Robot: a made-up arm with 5 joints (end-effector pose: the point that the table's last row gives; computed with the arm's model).
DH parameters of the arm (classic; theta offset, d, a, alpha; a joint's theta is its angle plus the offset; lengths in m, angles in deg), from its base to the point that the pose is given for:
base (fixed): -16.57 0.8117 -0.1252 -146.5
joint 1: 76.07 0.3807 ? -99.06
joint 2: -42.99 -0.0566 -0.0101 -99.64
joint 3: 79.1 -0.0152 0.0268 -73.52
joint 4: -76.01 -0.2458 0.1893 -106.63
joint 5: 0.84 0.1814 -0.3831 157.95
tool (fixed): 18.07 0.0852 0 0
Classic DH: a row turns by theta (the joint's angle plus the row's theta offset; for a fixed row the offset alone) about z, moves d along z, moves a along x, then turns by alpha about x.
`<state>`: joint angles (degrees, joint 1 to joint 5).
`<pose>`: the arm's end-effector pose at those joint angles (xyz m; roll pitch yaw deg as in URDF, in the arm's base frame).
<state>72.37 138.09 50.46 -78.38 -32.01</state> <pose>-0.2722 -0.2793 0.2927 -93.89 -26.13 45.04</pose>
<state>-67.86 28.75 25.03 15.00 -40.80</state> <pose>0.4453 0.2981 0.1580 -76.51 -53.11 138.86</pose>
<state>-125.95 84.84 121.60 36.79 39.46</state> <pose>0.1777 0.3711 0.4152 -32.25 33.58 179.26</pose>
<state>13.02 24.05 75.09 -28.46 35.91</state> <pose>0.1043 0.2854 0.5016 97.28 1.20 -66.07</pose>
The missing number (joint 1, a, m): 0.1386
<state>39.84 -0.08 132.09 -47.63 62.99</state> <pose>-0.1786 0.0261 0.5993 167.38 17.21 -39.80</pose>
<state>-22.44 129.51 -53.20 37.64 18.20</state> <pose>0.0412 -0.0819 0.3089 -78.24 -86.04 -10.77</pose>
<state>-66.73 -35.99 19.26 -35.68 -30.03</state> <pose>-0.0149 0.5892 0.2290 77.15 -30.32 -32.02</pose>
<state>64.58 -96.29 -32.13 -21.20 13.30</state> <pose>0.1037 0.1957 0.5306 -75.38 54.88 129.81</pose>
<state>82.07 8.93 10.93 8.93 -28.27</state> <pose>-0.2460 0.5010 0.1041 1.03 -7.64 -86.93</pose>
